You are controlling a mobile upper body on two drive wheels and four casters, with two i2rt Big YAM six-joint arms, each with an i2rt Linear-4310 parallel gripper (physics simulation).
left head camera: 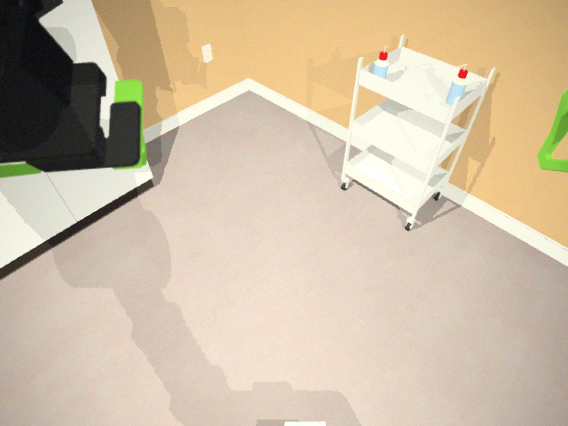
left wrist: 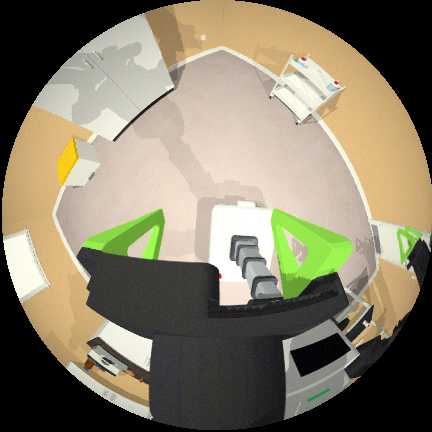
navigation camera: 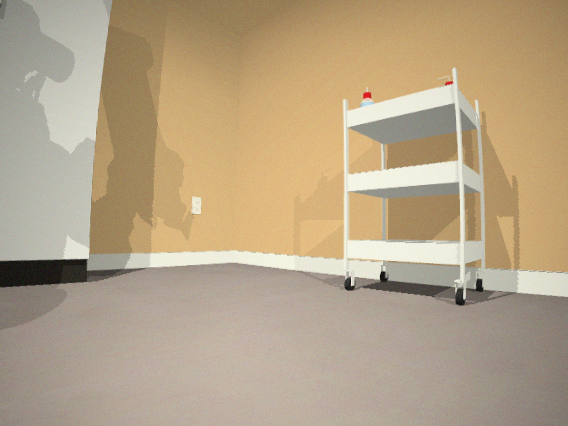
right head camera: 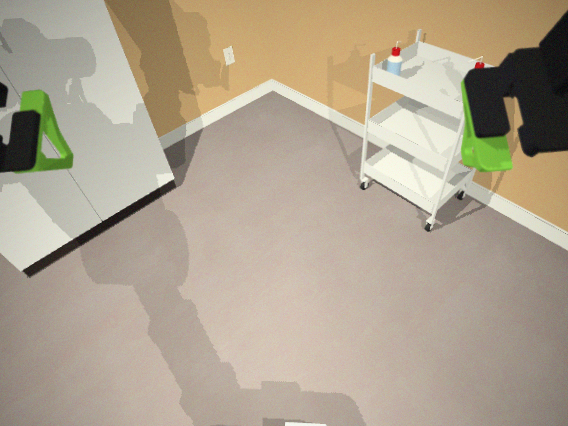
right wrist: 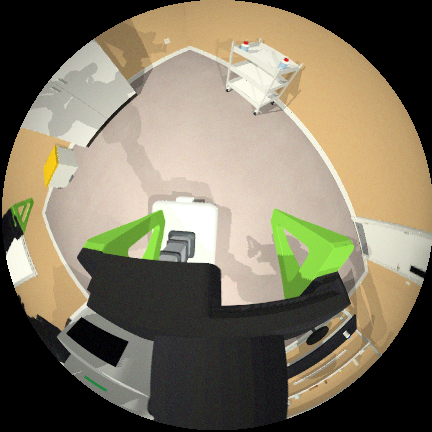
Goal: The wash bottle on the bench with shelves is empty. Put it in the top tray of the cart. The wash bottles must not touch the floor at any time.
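Frame: origin at the left arm's base, x left, y back, z up, level; centimetres.
Seen in the pictures: left gripper, fingertip midpoint: (left head camera: 92, 161) (left wrist: 217, 214) (right head camera: 27, 166) (right wrist: 28, 201); right gripper, fingertip midpoint: (left wrist: 401, 228) (right head camera: 521, 152) (right wrist: 217, 214).
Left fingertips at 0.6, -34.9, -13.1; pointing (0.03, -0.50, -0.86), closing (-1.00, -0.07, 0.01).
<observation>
Pixels of each thing's top centre, then the offset from my left fingertips to it, as dx, dy, dz. "pt": a spot on its surface instead.
- white three-tier cart, surface spot: (navigation camera: 402, 110) pt -67.2, -107.1, -60.3
- white box with a yellow lid, top centre: (left wrist: 64, 161) (right wrist: 48, 166) +166.6, -37.1, -82.8
A white three-tier cart (left head camera: 400, 94) (right head camera: 415, 91) (navigation camera: 402, 110) stands by the wall at the upper right. Its top tray holds two red-capped wash bottles with blue contents: one (left head camera: 381, 69) (right head camera: 394, 65) (navigation camera: 367, 102) at the left, another (left head camera: 456, 91) (navigation camera: 449, 84) at the right. My left gripper (left wrist: 217, 214) and right gripper (right wrist: 218, 211) are both open and empty, far from the cart. A dark-topped bench with shelf rails (right wrist: 330, 353) shows small at the lower right of the right wrist view. A tiny white thing (right wrist: 346, 334) is on it, too small to identify.
A tall white cabinet (right head camera: 30, 230) (navigation camera: 45, 210) stands at the left. A white box with a yellow lid (left wrist: 82, 165) (right wrist: 63, 170) is beside it. A round dark stool seat (right wrist: 317, 335) is near the bench. A white counter (left wrist: 131, 342) shows at the lower left.
</observation>
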